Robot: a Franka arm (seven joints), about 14 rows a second.
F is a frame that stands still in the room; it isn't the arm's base.
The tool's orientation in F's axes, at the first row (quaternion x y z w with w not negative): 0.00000, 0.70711, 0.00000, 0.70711
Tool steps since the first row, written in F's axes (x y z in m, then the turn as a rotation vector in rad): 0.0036, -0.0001, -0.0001, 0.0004, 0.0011, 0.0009; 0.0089, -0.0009, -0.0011, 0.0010, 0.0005, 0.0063; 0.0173, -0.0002, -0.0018, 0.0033, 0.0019, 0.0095; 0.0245, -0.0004, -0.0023, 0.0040, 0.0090, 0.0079; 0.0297, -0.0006, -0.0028, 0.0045, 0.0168, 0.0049
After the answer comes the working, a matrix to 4 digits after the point.
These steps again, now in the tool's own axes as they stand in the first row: 0.0001, -0.0001, 0.0036, -0.0009, 0.0011, 0.0004; 0.0011, -0.0009, 0.0089, -0.0063, 0.0005, 0.0010; 0.0018, -0.0002, 0.0173, -0.0095, 0.0019, 0.0033; 0.0023, -0.0004, 0.0245, -0.0079, 0.0090, 0.0040; 0.0028, -0.0006, 0.0297, -0.0049, 0.0168, 0.0045
The tool's axes in the first row as the columns of a matrix, in F's axes (rounded; the answer above uses it unrounded):
0.0000, 0.0000, 1.0000
0.0000, 1.0000, 0.0000
-1.0000, 0.0000, 0.0000

